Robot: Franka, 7 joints.
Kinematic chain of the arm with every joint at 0, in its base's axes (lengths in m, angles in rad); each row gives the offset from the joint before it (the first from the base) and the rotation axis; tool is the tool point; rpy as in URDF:
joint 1: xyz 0 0 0.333 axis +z
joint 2: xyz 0 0 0 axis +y
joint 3: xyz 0 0 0.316 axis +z
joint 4: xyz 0.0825 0 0 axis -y
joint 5: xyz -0.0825 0 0.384 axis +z
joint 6: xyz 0 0 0 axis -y
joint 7: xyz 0.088 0 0 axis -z
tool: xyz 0 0 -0.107 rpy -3.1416 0 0
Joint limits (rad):
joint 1: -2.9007..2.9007
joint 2: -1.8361..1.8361
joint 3: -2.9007..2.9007
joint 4: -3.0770..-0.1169
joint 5: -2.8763..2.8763
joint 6: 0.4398..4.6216
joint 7: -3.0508..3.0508
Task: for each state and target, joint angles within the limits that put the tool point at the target. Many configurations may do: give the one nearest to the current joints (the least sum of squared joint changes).
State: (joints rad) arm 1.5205 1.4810 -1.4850 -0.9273 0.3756 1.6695 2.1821
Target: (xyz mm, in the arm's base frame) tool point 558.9 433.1 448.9
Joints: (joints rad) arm 1.4766 1.3339 -1.6375 -1.1265 0.3258 1.5342 2.1821
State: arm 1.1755 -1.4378 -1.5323 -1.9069 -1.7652 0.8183 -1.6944
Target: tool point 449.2 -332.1 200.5
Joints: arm 1.4576 -1.5458 -1.5786 -1.9461 -1.7718 0.9195 -1.6944
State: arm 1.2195 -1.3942 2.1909 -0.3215 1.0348 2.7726 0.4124
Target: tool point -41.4 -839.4 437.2
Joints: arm 1.6157 -1.4273 2.2018 -0.1801 1.0146 2.7404 0.4124
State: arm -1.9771 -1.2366 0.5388 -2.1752 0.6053 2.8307 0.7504
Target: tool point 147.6 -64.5 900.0
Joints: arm -1.9513 -1.3341 0.3398 -2.1802 0.6232 2.8646 0.7504
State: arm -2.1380 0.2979 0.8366 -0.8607 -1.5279 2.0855 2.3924
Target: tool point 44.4 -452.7 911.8
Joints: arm -2.1526 -0.1860 0.7455 -1.3014 -1.3658 1.6416 2.3924
